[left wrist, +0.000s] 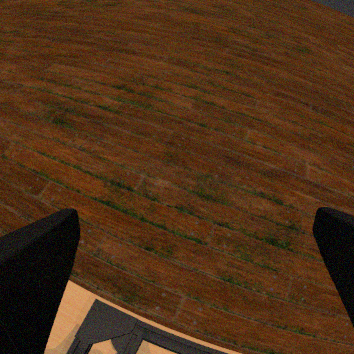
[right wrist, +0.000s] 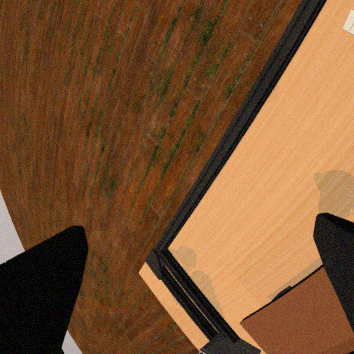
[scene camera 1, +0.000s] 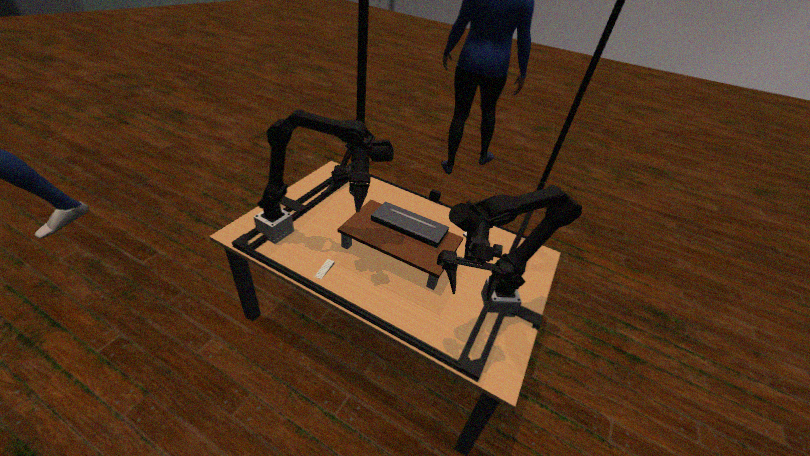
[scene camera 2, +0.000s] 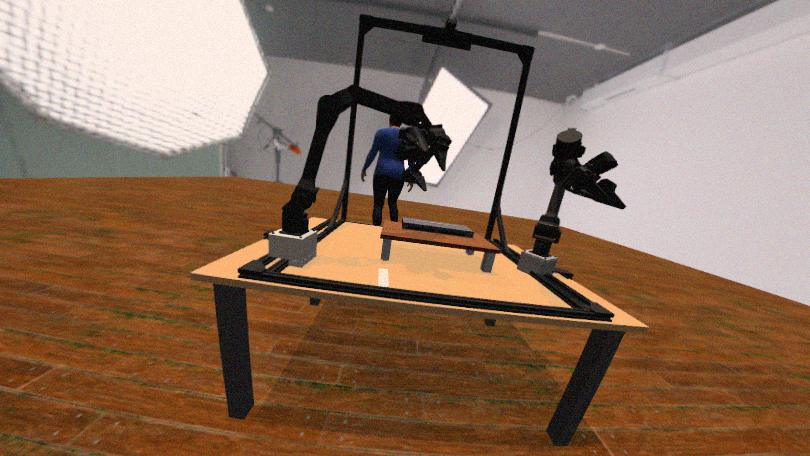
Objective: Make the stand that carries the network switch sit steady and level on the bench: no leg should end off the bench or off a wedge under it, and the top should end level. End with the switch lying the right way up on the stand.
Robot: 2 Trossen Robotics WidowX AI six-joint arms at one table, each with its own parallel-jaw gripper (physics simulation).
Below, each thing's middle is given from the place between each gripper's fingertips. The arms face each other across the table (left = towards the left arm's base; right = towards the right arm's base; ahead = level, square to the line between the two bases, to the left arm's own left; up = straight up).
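Left gripper: 390 mm past the brown stand [scene camera 1: 359, 227], 300 mm to the left of it, 260 mm above it. From my left hand, dark grey network switch [scene camera 1: 401, 220]: 440 mm behind, 280 mm to the right, 190 mm below.
Right gripper: 230 mm past the dark grey network switch, 120 mm to the right of it, 180 mm above it. From my right hand, brown stand: 180 mm behind, 110 mm to the left, 250 mm below.
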